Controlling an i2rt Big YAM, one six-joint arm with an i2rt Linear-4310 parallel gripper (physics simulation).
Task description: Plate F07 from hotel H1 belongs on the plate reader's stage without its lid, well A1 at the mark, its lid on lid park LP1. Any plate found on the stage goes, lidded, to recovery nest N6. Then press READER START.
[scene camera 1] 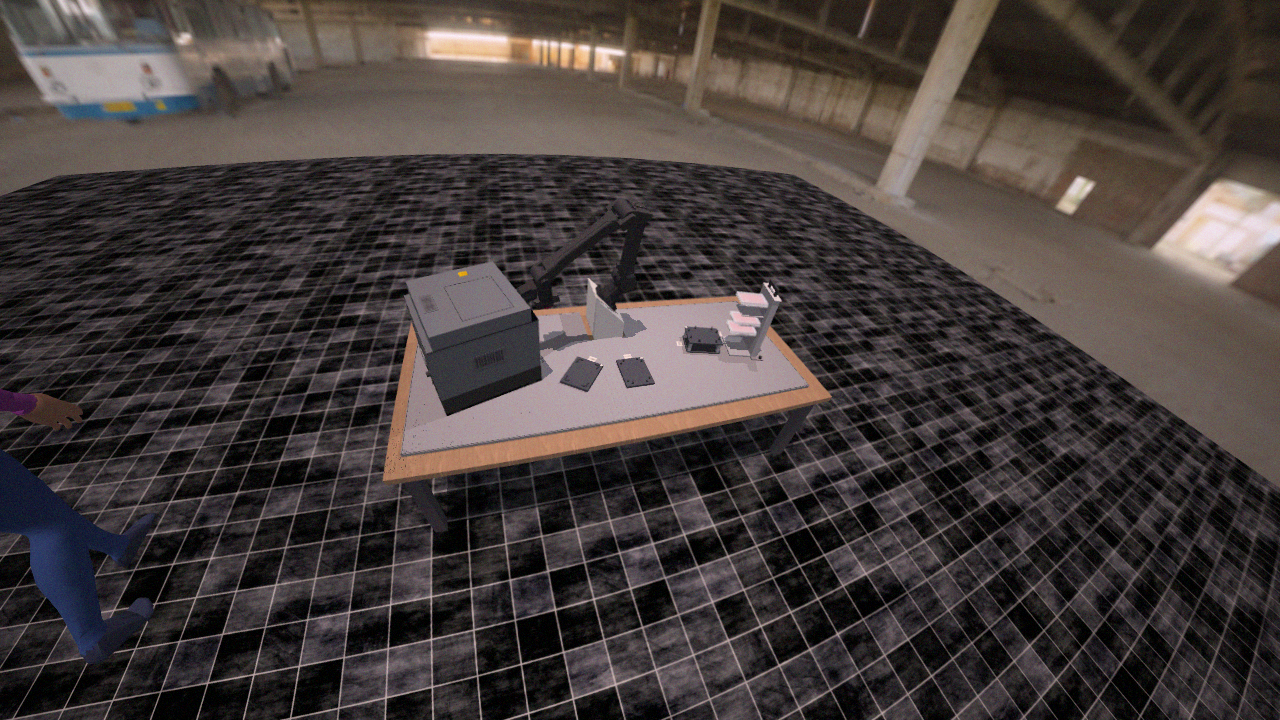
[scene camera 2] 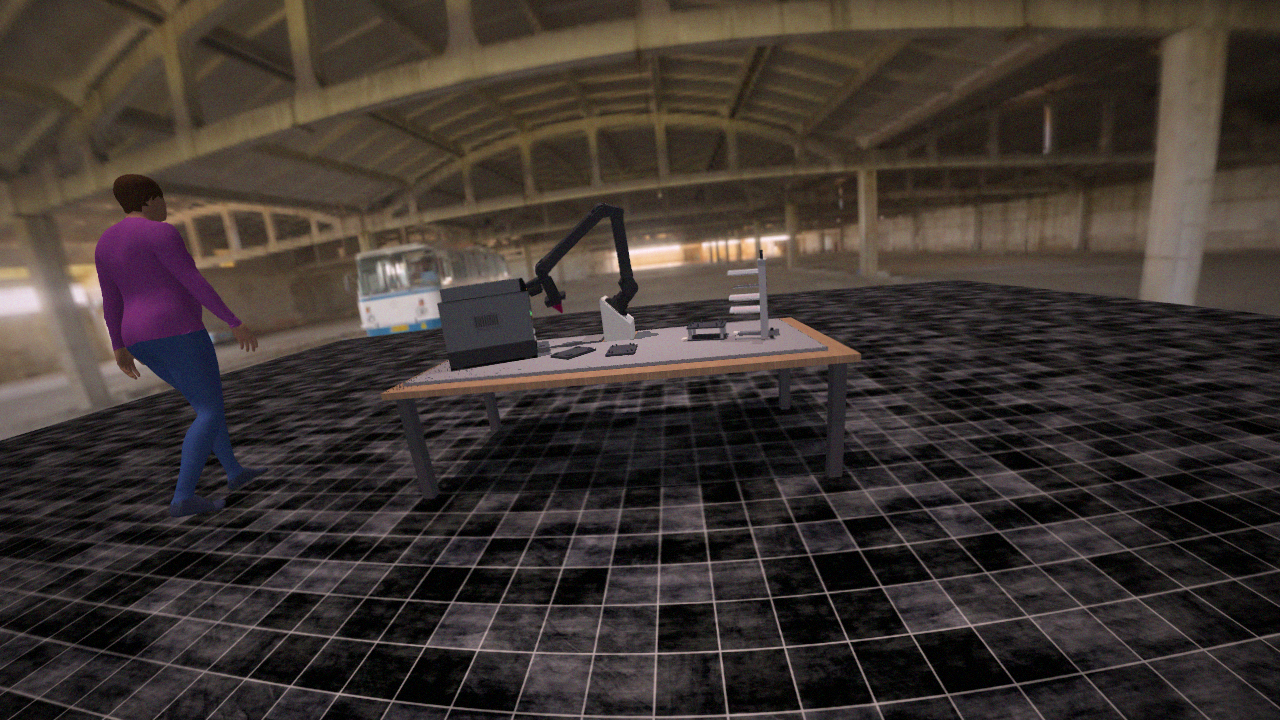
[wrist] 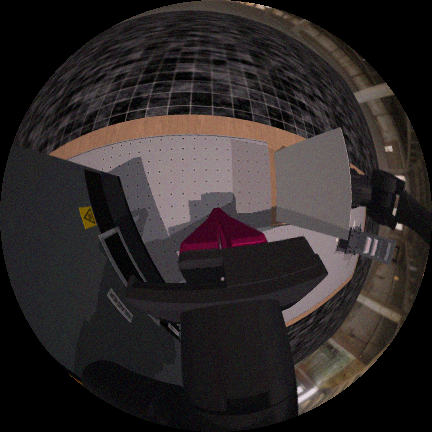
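Where they show: gripper, fingertip midpoint: [scene camera 1: 547, 307] [scene camera 2: 562, 312] [wrist: 216, 212]; arm's base at its link origin: [scene camera 1: 604, 299] [scene camera 2: 615, 307] [wrist: 337, 186].
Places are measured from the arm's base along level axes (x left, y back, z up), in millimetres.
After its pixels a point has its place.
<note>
My gripper [scene camera 2: 559, 307] {x -256, y -80, z 9 mm} [wrist: 216, 212] {x -256, y -80, z 9 mm} is shut and empty, its magenta fingertips together, pointing down beside the grey plate reader [scene camera 1: 487, 358] {x -455, y -452, z 53 mm} [scene camera 2: 487, 329] {x -452, y -449, z 9 mm} [wrist: 45, 205] {x -422, y -82, z 70 mm}. In the wrist view the reader's dark side with a light-framed slot [wrist: 102, 235] {x -400, y -126, z -15 mm} is left of the fingers. The stage, any plate on it and the START button are not visible. A hotel rack [scene camera 1: 766, 324] {x 695, y -248, z 49 mm} [scene camera 2: 763, 304] {x 699, y -248, z -4 mm} [wrist: 392, 250] {x 692, y -166, z 169 mm} at the table's right holds several pale plates, the top one [scene camera 1: 750, 299] [scene camera 2: 742, 272] set apart. Labels are too small to read. Two flat dark pads [scene camera 1: 582, 373] {x -117, y -342, z -135 mm} [scene camera 1: 635, 371] {x 104, y -335, z -138 mm} lie mid-table.
A pale upright panel [scene camera 1: 602, 315] {x -18, y -95, z -23 mm} [scene camera 2: 615, 322] {x 17, y -89, z -60 mm} [wrist: 312, 182] {x -60, y -4, z -31 mm} stands between the reader and the arm's base. A dark raised stand [scene camera 1: 702, 339] {x 439, y -186, z -88 mm} [scene camera 2: 707, 330] {x 446, y 16, z -148 mm} is left of the hotel. A person [scene camera 2: 161, 286] is on the floor left of the table.
</note>
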